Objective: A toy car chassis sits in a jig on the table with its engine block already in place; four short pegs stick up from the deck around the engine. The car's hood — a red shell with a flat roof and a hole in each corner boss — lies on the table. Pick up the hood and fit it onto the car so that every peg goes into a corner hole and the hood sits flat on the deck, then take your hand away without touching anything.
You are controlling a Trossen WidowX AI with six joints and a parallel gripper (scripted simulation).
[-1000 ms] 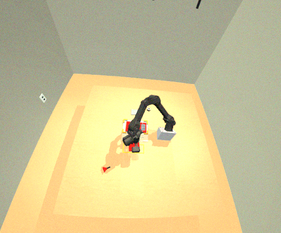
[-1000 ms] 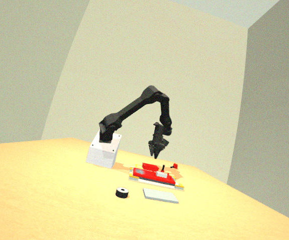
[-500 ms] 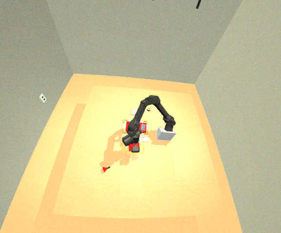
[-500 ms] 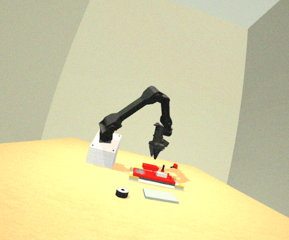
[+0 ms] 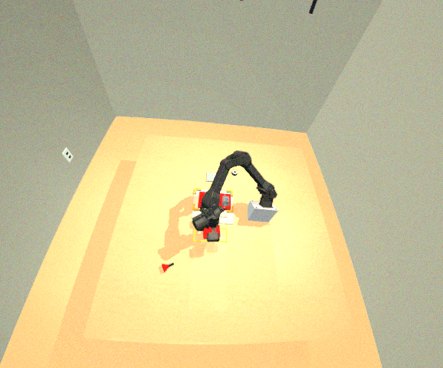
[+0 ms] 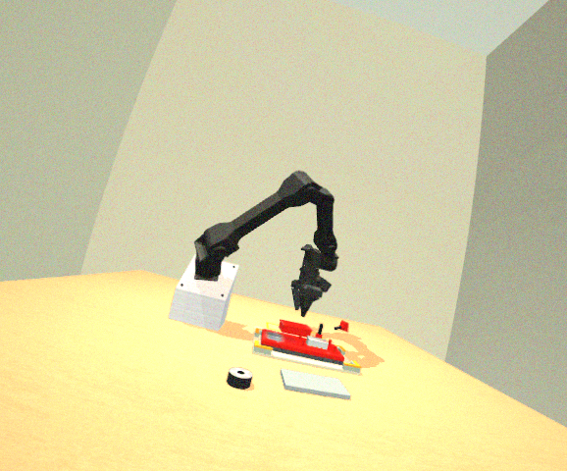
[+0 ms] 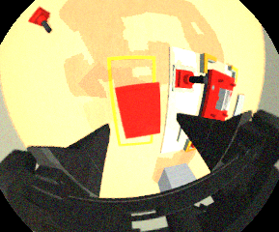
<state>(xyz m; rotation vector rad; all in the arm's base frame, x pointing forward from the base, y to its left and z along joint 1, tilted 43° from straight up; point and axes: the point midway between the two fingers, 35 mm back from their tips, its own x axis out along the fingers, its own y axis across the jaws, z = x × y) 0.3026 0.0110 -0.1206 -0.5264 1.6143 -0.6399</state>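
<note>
My gripper tip is 5 cm above the red hood. Also, from my gripper tip: black wheel 42 cm to the right, 20 cm behind, 5 cm below; then grey engine block 20 cm to the right, 4 cm below.
</note>
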